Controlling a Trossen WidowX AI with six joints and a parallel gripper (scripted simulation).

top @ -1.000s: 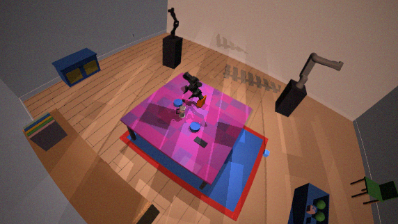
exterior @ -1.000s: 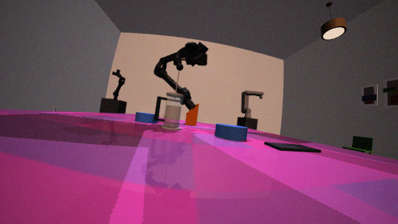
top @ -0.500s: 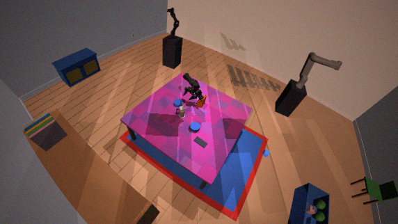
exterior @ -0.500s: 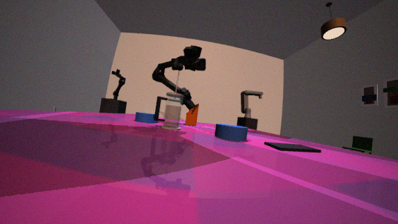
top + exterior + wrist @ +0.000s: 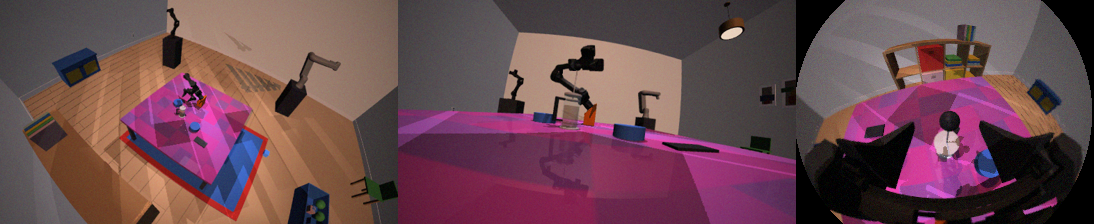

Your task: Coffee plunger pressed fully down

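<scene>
The coffee press lies 2 cm ahead of my gripper tip, 2 cm to the right of it and 15 cm below it. Also, from my gripper tip: flat black slab (25 cm ahead, 35 cm to the left, 28 cm below).
</scene>
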